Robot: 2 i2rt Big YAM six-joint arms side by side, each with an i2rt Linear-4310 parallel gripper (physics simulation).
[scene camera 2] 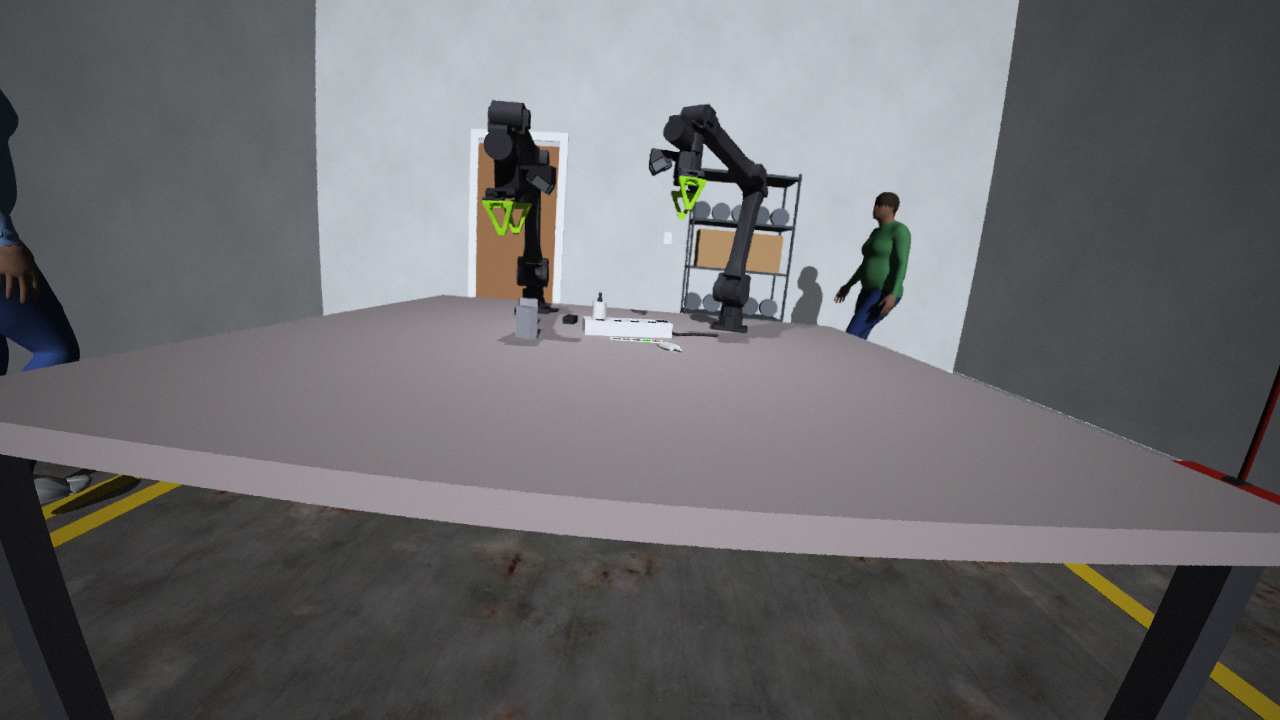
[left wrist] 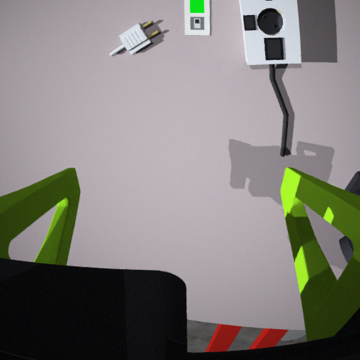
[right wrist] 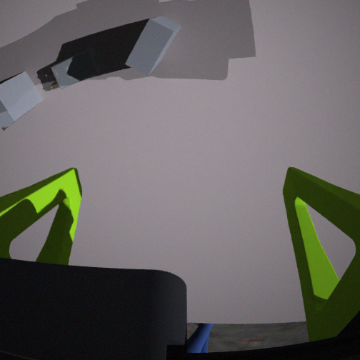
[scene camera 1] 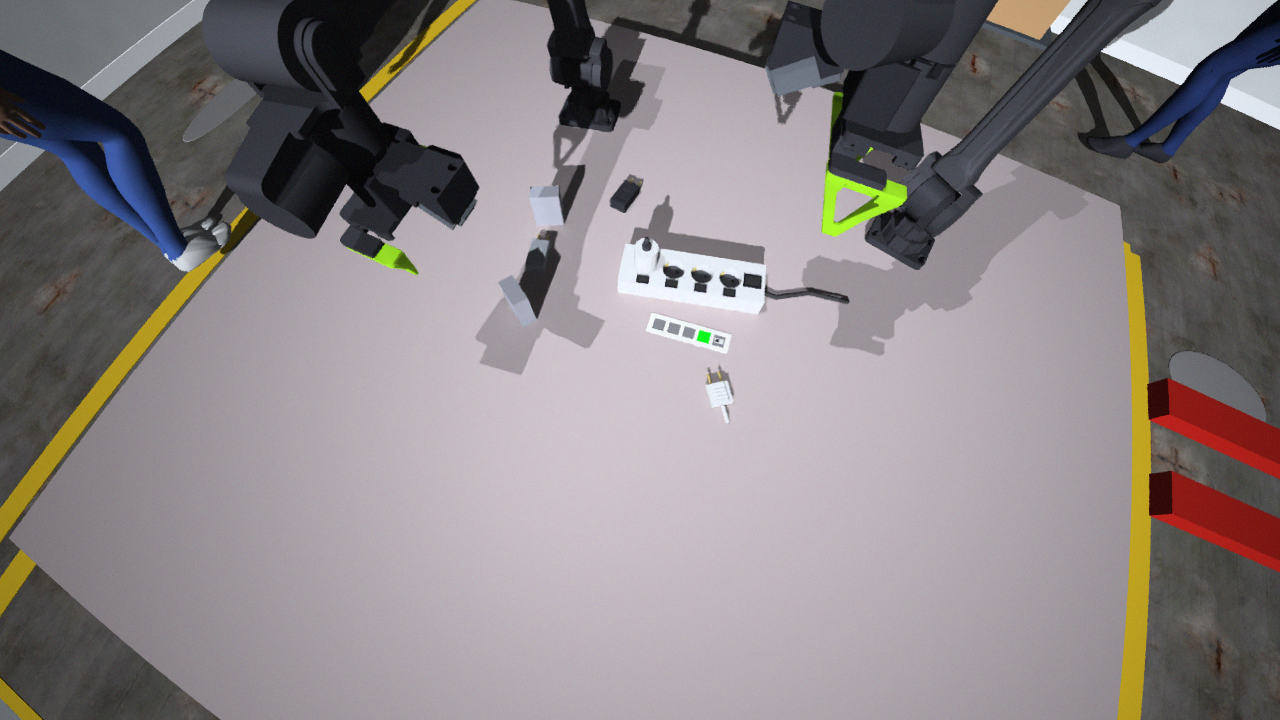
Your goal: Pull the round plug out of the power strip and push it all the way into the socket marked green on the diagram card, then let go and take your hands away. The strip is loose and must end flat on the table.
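Pixels of known places: left gripper, fingertip midpoint: [scene camera 2: 684, 214] [scene camera 1: 831, 202]; right gripper, fingertip midpoint: [scene camera 2: 509, 235] [scene camera 1: 436, 239]; left arm's base, origin of the base link: [scene camera 2: 729, 329] [scene camera 1: 898, 241]; right arm's base, origin of the base link: [scene camera 1: 590, 115].
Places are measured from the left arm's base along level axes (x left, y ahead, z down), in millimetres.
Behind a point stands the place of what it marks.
The white power strip [scene camera 1: 685, 293] {x -272, y 366, z -30 mm} [scene camera 2: 628, 329] {x -268, y 365, z -19 mm} [left wrist: 255, 52] lies flat. The white round plug [scene camera 1: 646, 257] {x -345, y 379, z -87 mm} [scene camera 2: 599, 310] {x -349, y 382, z -65 mm} stands upright in the socket at its left end in the picture. The diagram card [scene camera 1: 665, 327] {x -271, y 426, z -2 mm} [left wrist: 197, 32] lies in front of the strip; its green square [scene camera 1: 704, 336] {x -208, y 402, z -2 mm} [left wrist: 197, 6] is next to the drawn switch. My left gripper [scene camera 1: 836, 192] {x -144, y 359, z -334 mm} [scene camera 2: 684, 211] {x -144, y 359, z -334 mm} [left wrist: 180, 178] is open and empty, high above the table beyond the strip's cable end. My right gripper [scene camera 1: 402, 261] [scene camera 2: 510, 231] {x -511, y 593, z -243 mm} [right wrist: 182, 178] is open and empty, high above the table left of the grey blocks in scene camera 1.
A white two-pin plug [scene camera 1: 718, 394] {x -137, y 480, z -14 mm} [scene camera 2: 669, 347] {x -132, y 498, z -8 mm} [left wrist: 135, 38] lies in front of the card. Two grey blocks [scene camera 1: 546, 207] {x -565, y 371, z -50 mm} [scene camera 1: 518, 300] {x -466, y 551, z -76 mm} flank a small pinned piece [scene camera 1: 537, 253] {x -531, y 444, z -22 mm} [right wrist: 75, 70]. A black block [scene camera 1: 626, 193] {x -482, y 241, z -22 mm} [scene camera 2: 570, 318] {x -475, y 269, z -18 mm} lies behind the strip. A black cable [scene camera 1: 805, 291] {x -105, y 225, z -8 mm} [left wrist: 286, 115] leaves its switch end.
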